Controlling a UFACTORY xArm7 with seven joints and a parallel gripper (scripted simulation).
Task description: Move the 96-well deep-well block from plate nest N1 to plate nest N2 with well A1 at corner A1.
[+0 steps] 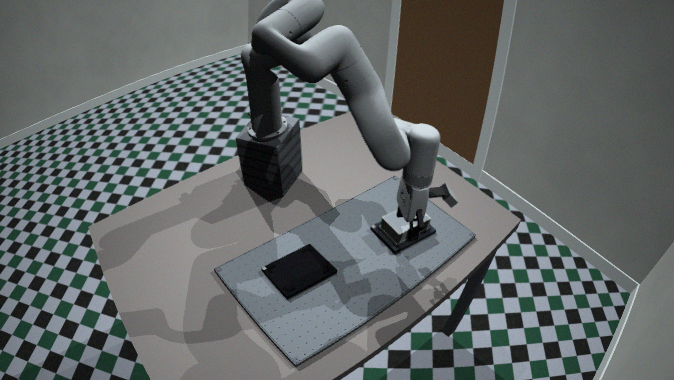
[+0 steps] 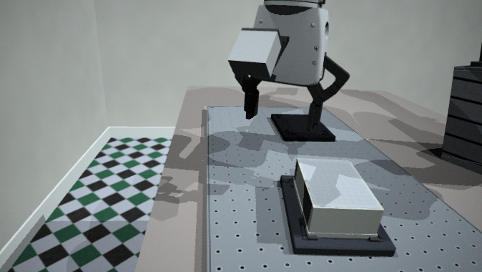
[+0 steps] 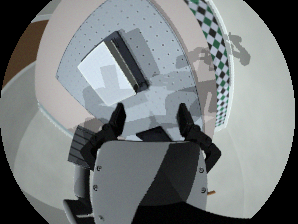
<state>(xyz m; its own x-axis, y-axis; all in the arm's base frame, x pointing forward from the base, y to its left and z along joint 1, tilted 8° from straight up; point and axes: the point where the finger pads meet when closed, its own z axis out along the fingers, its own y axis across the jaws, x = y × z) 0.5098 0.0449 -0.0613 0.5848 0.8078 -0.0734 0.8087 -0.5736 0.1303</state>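
Right now my hand is 5 cm past the 96-well deep-well block, 8 cm to the right of it and 8 cm above it. Also, from my hand: plate nest N2: 15 cm behind, 24 cm to the right, 11 cm below; then white A1 mark: 12 cm behind, 2 cm to the left, 10 cm below; then plate nest N1: 5 cm behind, 8 cm to the left, 11 cm below.
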